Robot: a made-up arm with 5 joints. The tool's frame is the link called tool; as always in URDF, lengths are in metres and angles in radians.
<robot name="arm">
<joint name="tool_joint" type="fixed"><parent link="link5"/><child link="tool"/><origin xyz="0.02 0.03 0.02" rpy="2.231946 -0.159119 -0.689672"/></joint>
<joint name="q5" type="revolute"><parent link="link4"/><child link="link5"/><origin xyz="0.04 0.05 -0.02" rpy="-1.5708 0 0"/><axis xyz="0 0 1"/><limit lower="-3.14" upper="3.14"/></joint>
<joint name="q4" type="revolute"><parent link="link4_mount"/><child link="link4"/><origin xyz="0.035 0.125 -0.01" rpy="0 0 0"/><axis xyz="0 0 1"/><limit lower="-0.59" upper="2.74"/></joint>
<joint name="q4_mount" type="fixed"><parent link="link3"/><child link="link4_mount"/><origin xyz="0.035 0.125 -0.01" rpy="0 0 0"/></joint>
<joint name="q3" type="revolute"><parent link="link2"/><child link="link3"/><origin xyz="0.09 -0.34 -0.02" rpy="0 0 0"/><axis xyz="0 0 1"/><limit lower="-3.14" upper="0.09"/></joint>
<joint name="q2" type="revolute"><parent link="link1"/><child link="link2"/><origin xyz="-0.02 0 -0.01" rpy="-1.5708 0 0"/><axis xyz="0 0 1"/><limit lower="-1.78" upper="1.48"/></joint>
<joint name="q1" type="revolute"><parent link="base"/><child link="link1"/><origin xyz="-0.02 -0.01 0.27" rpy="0 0 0"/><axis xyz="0 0 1"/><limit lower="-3.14" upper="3.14"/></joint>
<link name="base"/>
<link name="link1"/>
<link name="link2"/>
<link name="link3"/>
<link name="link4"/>
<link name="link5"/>
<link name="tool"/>
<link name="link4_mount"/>
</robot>
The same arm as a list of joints. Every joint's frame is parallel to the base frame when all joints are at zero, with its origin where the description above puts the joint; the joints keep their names.
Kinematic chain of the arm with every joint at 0, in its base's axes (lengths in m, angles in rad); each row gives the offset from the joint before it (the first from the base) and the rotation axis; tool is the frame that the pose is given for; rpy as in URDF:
q1: xyz -0.02 -0.01 0.27 axis +z
q2: xyz -0.02 0 -0.01 axis +y
q3: xyz 0.09 -0.02 0.34 axis +y
q4: xyz 0.07 -0.02 -0.25 axis +y
q5: xyz 0.04 -0.02 -0.05 axis -z
tool: xyz 0.02 -0.03 -0.02 rpy -0.9097 0.1591 0.6897
Joint limits (rad, base to tool): -3.14..3.14 -1.78..1.48 -3.14..0.09 -0.59..2.74 -3.14..3.14

